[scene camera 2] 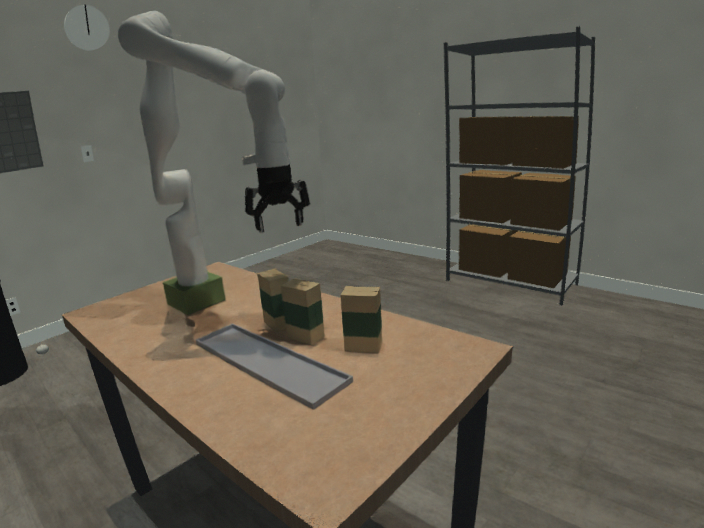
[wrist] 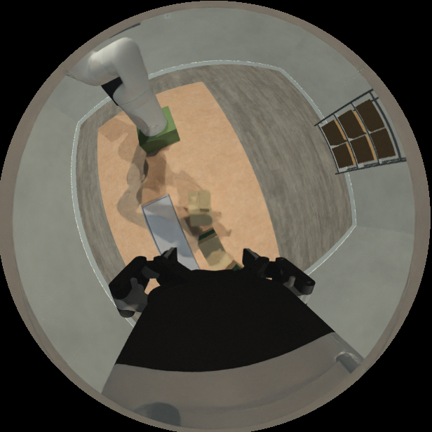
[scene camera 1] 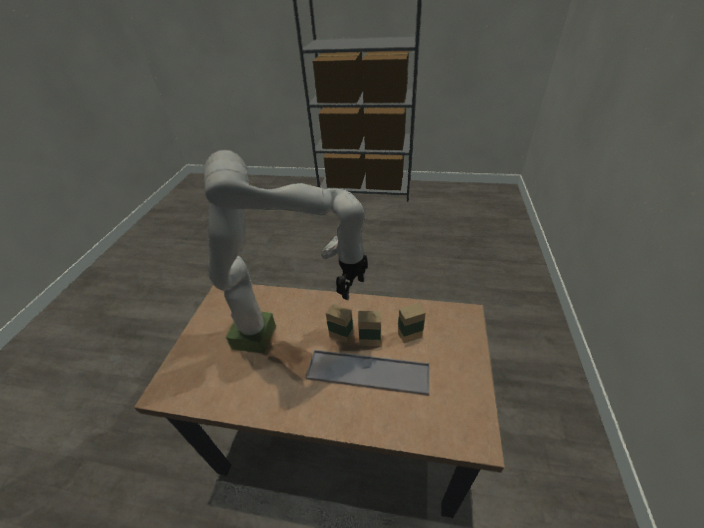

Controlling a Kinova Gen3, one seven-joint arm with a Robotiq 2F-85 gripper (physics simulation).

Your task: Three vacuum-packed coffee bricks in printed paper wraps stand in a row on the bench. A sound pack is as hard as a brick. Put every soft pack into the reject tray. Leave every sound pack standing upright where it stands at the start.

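Frame: origin at the arm's base, x down, y right, z back, level; metres.
Where they show: gripper, between the fingertips: (scene camera 2: 280,228) (scene camera 1: 353,289); arm's base, origin of its link: (scene camera 2: 193,280) (scene camera 1: 252,325).
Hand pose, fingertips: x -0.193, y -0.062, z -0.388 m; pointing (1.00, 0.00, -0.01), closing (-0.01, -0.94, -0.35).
Observation:
Things, the pixels of their top centre, and the offset from my fingertips. Level surfaces: height alone.
- left pack, centre of its top: (scene camera 2: 269,290) (scene camera 1: 337,321) dx +0.168, dy +0.008, dz +0.066 m
- right pack, centre of its top: (scene camera 2: 360,291) (scene camera 1: 412,310) dx +0.128, dy -0.053, dz -0.194 m
- flat grey reject tray, centre of its top: (scene camera 2: 265,356) (scene camera 1: 368,370) dx +0.255, dy +0.132, dz -0.066 m
- bench, height of its surface: dx +0.269 m
Three tan coffee packs with dark green bands stand upright and apart on the bench: the left pack (scene camera 1: 340,325) (scene camera 2: 272,302) (wrist: 200,202), the middle pack (scene camera 1: 369,330) (scene camera 2: 303,313) (wrist: 214,247) and the right pack (scene camera 1: 411,324) (scene camera 2: 362,321). The right pack is mostly hidden behind my gripper in the wrist view. Their softness cannot be told by sight. The flat grey reject tray (scene camera 1: 392,375) (scene camera 2: 284,369) (wrist: 167,230) lies in front of the row and is empty. My gripper (scene camera 1: 352,287) (scene camera 2: 279,226) (wrist: 210,255) is open and empty, high above the packs, pointing down.
The arm's green base block (scene camera 1: 250,339) (scene camera 2: 194,295) (wrist: 170,140) sits on the bench (scene camera 1: 255,392) (scene camera 2: 238,420) (wrist: 225,150), left of the packs and tray. The left and middle packs stand close together, with a wider gap before the right one. A shelf unit with boxes stands far behind.

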